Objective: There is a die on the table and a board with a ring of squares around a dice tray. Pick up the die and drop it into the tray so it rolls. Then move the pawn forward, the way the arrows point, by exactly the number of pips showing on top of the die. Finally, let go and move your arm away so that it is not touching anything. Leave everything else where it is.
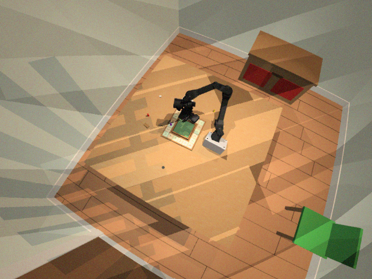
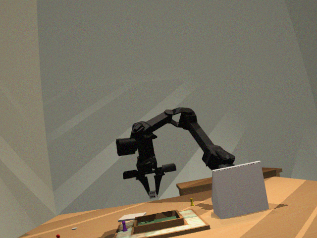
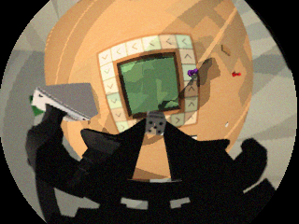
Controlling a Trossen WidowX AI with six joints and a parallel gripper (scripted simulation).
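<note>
My gripper tip is now 120 mm short of the purple pawn, 70 mm to the right of it and 80 mm above it. Also, from my gripper tip: tray floor (10 mm ahead, 60 mm to the left, 100 mm below); then white card (80 mm ahead, 200 mm to the right, 100 mm below); then die (right at my gripper tip).
</note>
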